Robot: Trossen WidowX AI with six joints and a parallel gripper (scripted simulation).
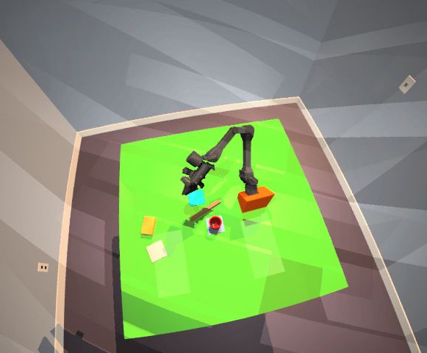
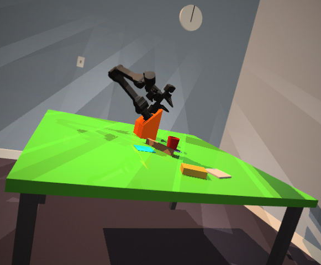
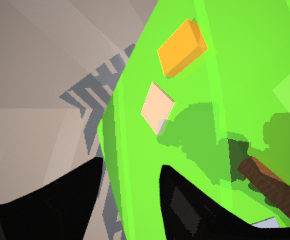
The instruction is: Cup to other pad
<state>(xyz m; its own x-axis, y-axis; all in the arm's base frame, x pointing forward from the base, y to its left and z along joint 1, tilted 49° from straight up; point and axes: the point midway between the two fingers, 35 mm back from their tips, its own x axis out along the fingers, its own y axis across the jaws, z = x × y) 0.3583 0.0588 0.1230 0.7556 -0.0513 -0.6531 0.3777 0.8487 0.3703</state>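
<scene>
My gripper tip is now 210 mm above the cup, 140 mm past it and 130 mm to the right of it. Also, from my gripper tip: wooden stick (240 mm below, 100 mm behind, 30 mm to the left); yellow marble (230 mm below, 150 mm to the left, 130 mm behind); cyan pad (250 mm below, 70 mm to the right, 60 mm behind).
</scene>
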